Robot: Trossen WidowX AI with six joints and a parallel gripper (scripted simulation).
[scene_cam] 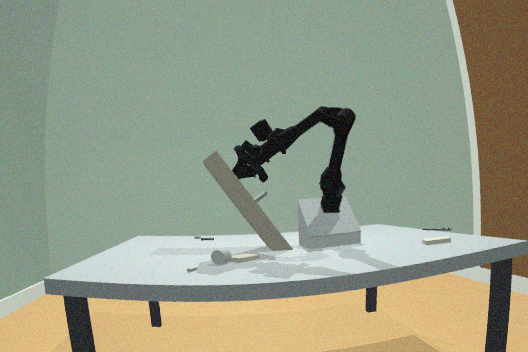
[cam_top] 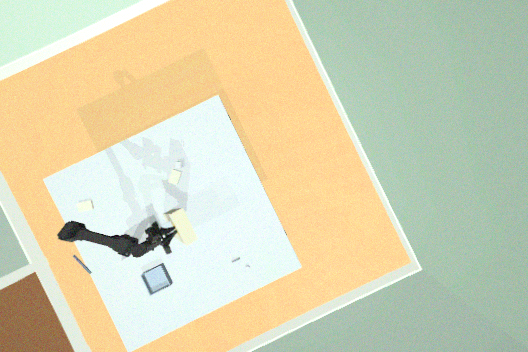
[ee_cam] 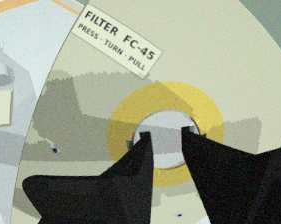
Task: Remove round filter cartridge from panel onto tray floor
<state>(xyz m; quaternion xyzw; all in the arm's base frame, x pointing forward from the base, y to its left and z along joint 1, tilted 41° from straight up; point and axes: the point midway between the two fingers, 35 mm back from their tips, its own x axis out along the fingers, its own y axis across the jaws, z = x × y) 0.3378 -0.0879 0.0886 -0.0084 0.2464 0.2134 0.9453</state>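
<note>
The round white filter cartridge is 1 cm ahead of my gripper tip and 1 cm below it. Also, from my gripper tip: grey square tray: 42 cm behind, 28 cm to the right, 26 cm below; beige service panel: 4 cm behind, 8 cm below.
</note>
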